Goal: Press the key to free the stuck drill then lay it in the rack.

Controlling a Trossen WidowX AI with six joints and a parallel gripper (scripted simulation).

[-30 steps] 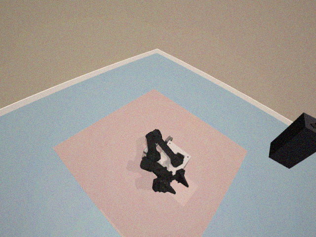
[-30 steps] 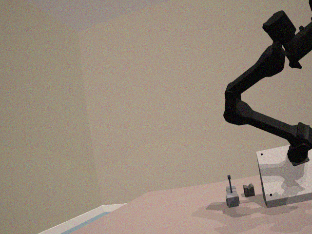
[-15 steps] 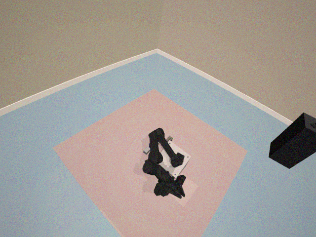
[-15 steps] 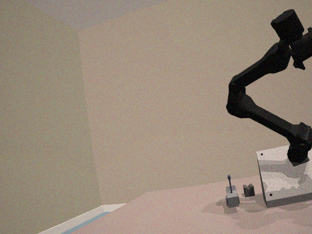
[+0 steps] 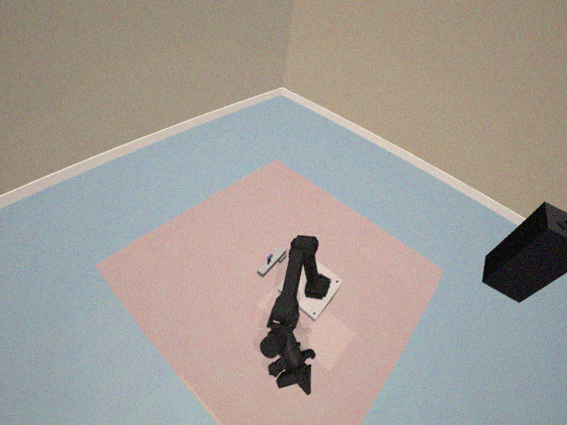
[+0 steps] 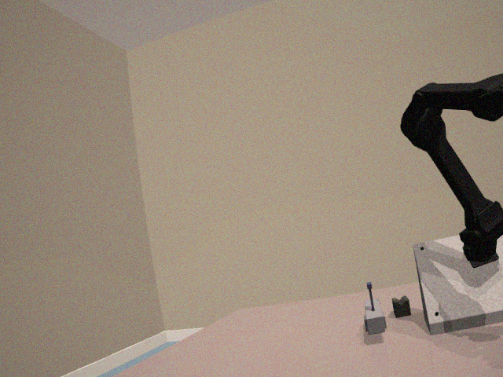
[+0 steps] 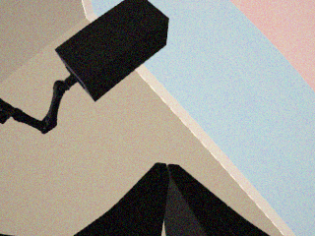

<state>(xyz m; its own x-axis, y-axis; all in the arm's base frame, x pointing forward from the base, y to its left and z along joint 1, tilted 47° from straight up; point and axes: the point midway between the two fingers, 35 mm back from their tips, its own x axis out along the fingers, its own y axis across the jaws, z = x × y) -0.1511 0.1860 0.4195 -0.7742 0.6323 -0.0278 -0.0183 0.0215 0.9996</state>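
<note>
The blue key is 430 mm ahead of my gripper tip, 420 mm to the right of it and 200 mm below it. Also, from my gripper tip: rack (620 mm to the right, 340 mm ahead, 270 mm below); grey holder block (460 mm to the right, 430 mm ahead, 250 mm below); drill (480 mm to the right, 420 mm ahead, 240 mm below).
</note>
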